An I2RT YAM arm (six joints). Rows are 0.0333 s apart.
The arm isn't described. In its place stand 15 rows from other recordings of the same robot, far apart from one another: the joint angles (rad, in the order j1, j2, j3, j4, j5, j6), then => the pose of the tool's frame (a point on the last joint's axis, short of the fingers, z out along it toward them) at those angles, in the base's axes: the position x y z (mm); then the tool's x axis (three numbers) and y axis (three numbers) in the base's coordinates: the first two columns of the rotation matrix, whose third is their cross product.
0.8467 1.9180 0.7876 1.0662 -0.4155 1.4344 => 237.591, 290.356, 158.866, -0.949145, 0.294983, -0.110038, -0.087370, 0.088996, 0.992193
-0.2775 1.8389 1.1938 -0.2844 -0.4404 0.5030 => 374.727, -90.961, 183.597, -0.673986, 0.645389, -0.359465, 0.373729, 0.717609, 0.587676
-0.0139 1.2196 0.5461 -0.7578 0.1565 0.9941 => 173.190, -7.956, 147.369, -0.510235, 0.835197, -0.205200, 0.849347, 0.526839, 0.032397
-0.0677 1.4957 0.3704 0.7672 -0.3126 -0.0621 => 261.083, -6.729, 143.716, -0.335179, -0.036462, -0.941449, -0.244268, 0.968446, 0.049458
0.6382 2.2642 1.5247 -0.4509 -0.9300 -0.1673 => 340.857, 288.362, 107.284, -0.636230, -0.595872, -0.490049, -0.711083, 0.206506, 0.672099
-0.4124 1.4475 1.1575 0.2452 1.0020 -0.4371 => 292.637, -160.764, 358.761, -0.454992, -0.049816, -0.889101, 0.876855, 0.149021, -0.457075
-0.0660 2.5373 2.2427 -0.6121 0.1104 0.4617 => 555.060, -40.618, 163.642, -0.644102, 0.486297, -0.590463, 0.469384, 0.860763, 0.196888
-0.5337 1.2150 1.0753 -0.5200 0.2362 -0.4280 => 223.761, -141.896, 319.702, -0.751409, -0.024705, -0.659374, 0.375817, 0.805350, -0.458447
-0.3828 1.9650 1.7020 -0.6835 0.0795 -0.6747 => 404.841, -166.062, 262.660, -0.847225, -0.330129, -0.416202, -0.145768, 0.897860, -0.415450
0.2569 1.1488 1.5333 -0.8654 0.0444 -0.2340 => 207.004, 52.747, 451.177, -0.385172, -0.340688, -0.857656, -0.313631, 0.922370, -0.225544
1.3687 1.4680 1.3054 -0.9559 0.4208 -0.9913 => 72.643, 282.092, 299.869, 0.619352, -0.782153, 0.068111, -0.621100, -0.541186, -0.566879
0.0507 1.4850 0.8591 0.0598 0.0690 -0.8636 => 323.222, 13.944, 222.892, -0.353763, -0.777304, -0.520240, -0.402288, 0.628579, -0.665622
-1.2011 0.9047 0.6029 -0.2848 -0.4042 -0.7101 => 84.424, -179.114, 246.455, -0.633394, -0.024290, -0.773448, 0.429955, 0.819980, -0.377851
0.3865 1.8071 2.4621 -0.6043 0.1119 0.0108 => 324.557, 127.793, 572.534, 0.044007, 0.029497, -0.998596, -0.271786, 0.962217, 0.016445
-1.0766 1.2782 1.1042 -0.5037 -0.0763 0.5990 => 135.598, -245.949, 314.306, 0.233407, 0.752010, -0.616443, 0.869384, 0.122563, 0.478696
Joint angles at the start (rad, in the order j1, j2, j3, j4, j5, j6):
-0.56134 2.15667 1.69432 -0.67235 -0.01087 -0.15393
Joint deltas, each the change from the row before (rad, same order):
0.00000 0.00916 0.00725 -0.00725 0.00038 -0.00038
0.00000 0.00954 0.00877 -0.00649 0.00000 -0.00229
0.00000 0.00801 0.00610 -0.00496 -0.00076 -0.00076
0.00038 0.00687 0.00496 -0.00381 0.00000 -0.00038
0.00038 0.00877 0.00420 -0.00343 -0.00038 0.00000
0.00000 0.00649 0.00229 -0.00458 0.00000 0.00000
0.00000 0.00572 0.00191 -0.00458 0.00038 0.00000
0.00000 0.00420 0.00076 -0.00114 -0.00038 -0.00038
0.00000 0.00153 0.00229 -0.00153 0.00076 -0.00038
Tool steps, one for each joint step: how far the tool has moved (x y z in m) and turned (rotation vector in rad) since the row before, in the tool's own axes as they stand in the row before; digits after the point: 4 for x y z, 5 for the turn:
0.0001 0.0000 0.0024 -0.00103 0.00911 -0.00028
-0.0004 -0.0001 0.0023 -0.00112 0.00717 -0.00221
0.0000 0.0000 0.0022 -0.00182 0.00667 -0.00069
0.0000 0.0001 0.0019 -0.00105 0.00563 -0.00066
0.0003 0.0002 0.0029 -0.00178 0.00782 -0.00026
0.0007 0.0001 0.0023 -0.00138 0.00867 0.00010
0.0007 0.0001 0.0021 -0.00094 0.00834 0.00010
0.0004 0.0001 0.0016 -0.00110 0.00446 -0.00033
-0.0002 -0.0001 0.0002 0.00063 0.00088 -0.00037

